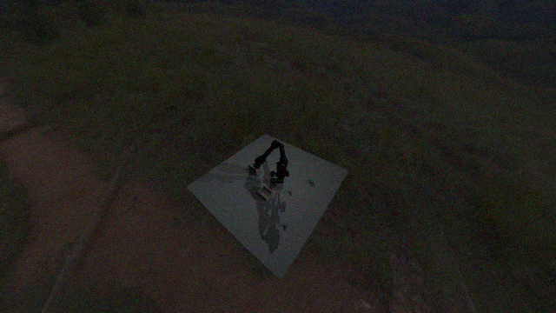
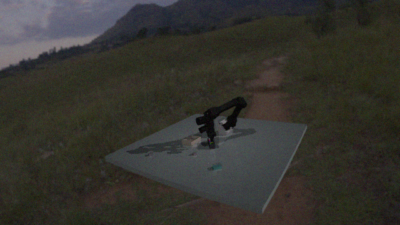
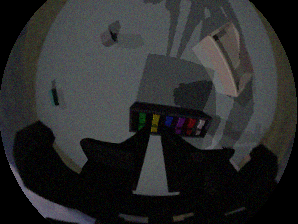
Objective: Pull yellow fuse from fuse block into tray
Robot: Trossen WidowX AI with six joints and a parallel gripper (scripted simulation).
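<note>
Right now my gripper tip is 20 mm above the yellow fuse. Round my gripper tip: square tray: 10 mm behind, 210 mm to the right, 40 mm below.
</note>
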